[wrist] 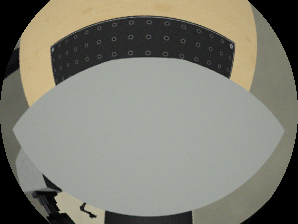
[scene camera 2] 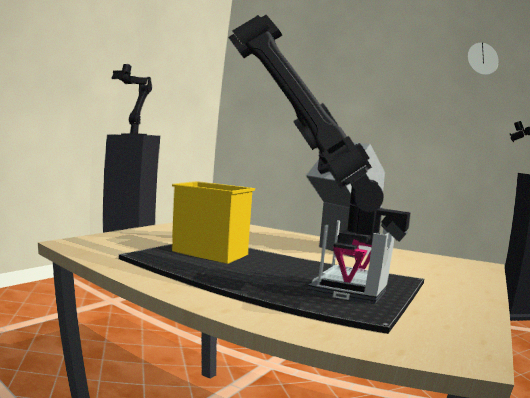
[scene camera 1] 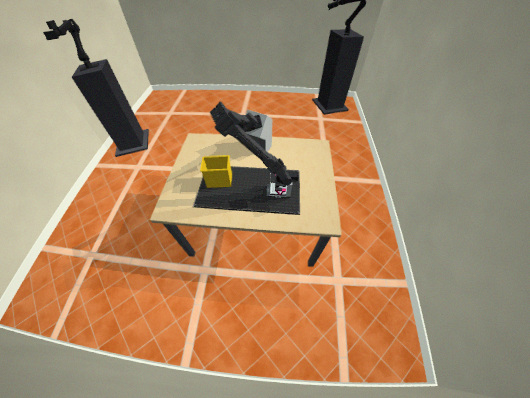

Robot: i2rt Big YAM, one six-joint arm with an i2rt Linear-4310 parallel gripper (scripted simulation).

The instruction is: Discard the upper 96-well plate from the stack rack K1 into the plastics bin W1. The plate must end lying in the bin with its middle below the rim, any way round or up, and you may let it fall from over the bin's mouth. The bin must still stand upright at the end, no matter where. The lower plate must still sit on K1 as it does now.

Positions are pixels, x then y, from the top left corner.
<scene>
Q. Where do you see a yellow plastics bin W1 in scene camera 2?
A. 214,224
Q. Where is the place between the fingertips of the gripper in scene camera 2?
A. At 354,276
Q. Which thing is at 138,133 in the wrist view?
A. A grey back wall.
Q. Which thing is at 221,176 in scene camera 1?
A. A yellow plastics bin W1.
</scene>
